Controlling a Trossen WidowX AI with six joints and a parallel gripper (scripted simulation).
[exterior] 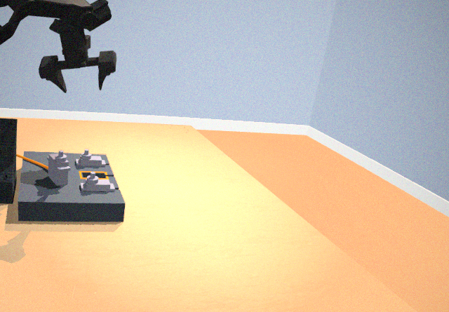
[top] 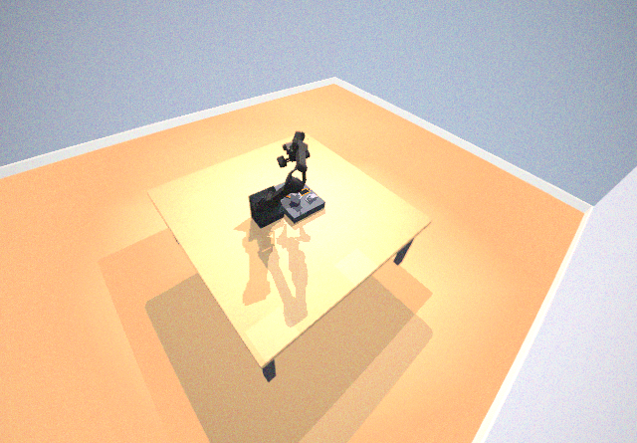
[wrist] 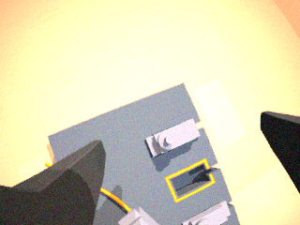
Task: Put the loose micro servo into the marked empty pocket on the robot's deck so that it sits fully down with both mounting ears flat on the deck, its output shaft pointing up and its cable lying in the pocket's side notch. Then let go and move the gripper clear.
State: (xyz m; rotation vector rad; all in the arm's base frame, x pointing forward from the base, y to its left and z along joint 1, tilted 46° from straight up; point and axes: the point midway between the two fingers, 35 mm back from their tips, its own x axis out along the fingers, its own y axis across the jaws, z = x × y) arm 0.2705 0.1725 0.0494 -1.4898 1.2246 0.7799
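My gripper tip is 22 cm above the dark deck, 8 cm to the left of it and 7 cm past it.
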